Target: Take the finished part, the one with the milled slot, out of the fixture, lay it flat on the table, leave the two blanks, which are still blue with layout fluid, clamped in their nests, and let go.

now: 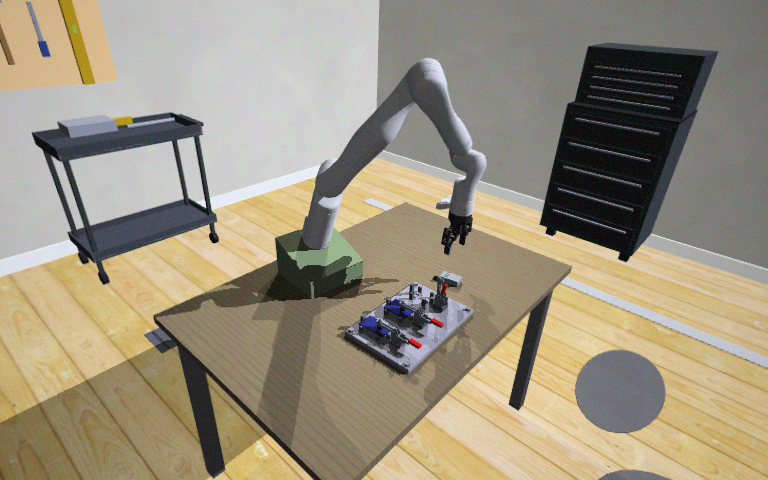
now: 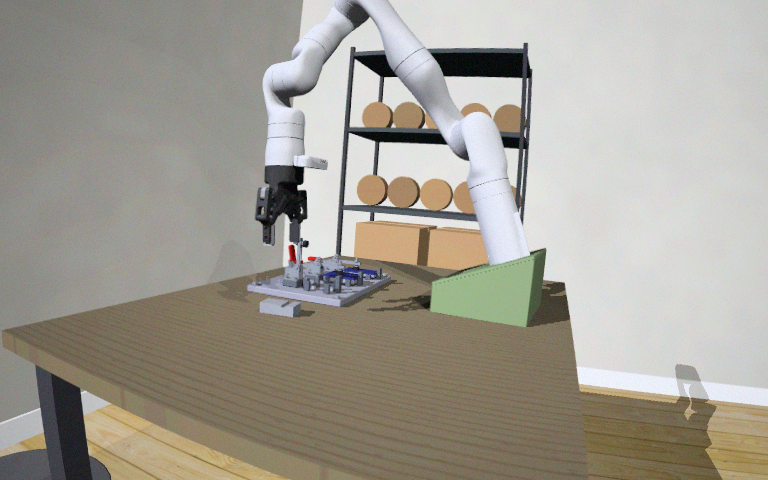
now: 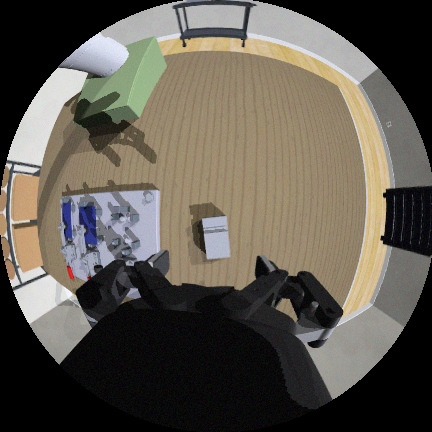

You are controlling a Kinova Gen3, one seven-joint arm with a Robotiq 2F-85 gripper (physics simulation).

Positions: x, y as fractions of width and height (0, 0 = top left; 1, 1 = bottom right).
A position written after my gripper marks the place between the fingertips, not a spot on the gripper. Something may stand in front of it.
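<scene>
I can see a fixture plate (image 3: 0.34, 0.53), and with it a finished part (image 3: 0.50, 0.54). My gripper (image 3: 0.49, 0.61) (image 2: 0.37, 0.51) is in sight as well.
</scene>
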